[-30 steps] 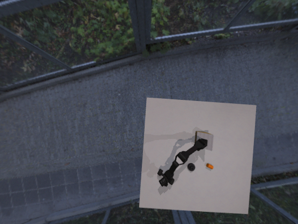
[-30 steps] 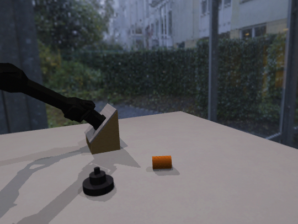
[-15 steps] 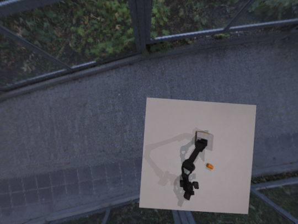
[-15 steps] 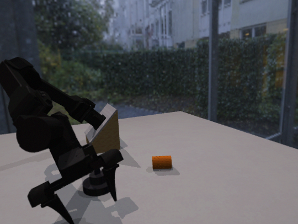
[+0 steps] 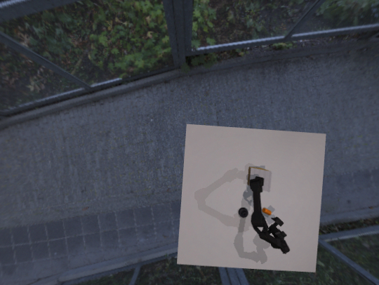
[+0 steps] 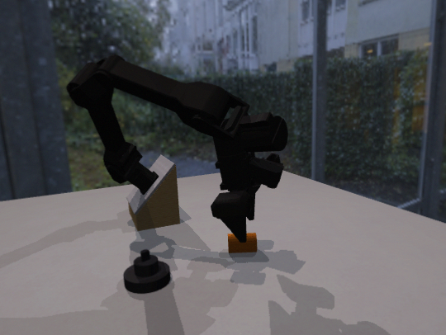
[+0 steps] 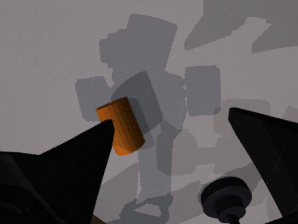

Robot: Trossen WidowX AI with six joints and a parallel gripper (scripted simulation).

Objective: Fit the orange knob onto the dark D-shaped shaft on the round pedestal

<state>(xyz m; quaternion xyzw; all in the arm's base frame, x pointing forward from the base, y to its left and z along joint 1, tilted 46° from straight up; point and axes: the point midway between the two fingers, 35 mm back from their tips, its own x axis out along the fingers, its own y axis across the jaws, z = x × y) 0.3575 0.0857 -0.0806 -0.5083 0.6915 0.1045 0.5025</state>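
Right now the orange knob is 60 mm below my gripper tip, 60 mm behind it and 20 mm to the left of it. Round my gripper tip: dark round pedestal: 190 mm to the right, 40 mm below, 30 mm behind.
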